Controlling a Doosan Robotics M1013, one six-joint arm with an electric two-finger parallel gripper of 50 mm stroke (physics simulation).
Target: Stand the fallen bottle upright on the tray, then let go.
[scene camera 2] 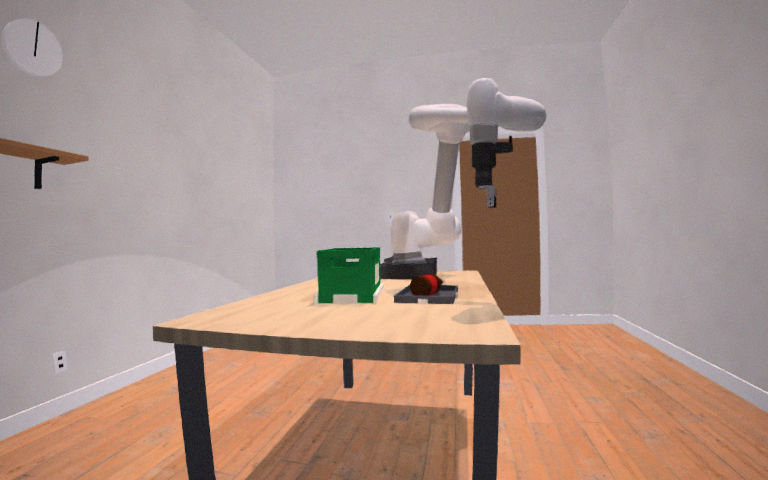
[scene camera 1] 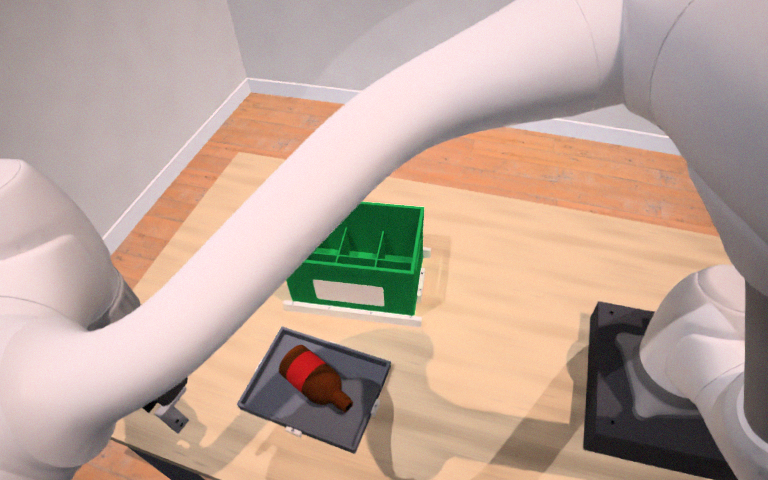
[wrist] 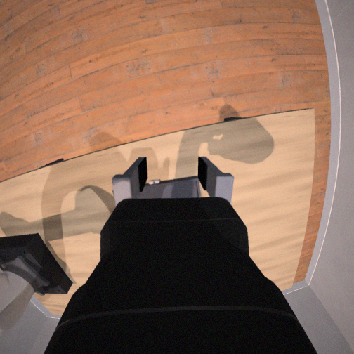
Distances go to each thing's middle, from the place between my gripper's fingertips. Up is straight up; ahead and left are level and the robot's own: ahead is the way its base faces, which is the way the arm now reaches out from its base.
Now: the brown bottle (scene camera 1: 315,379) 140 mm behind my hand, 190 mm to the right of it and 260 mm below it. The rest, counted from my hand: dark grey tray (scene camera 1: 273,394): 130 mm behind, 190 mm to the right, 300 mm below.
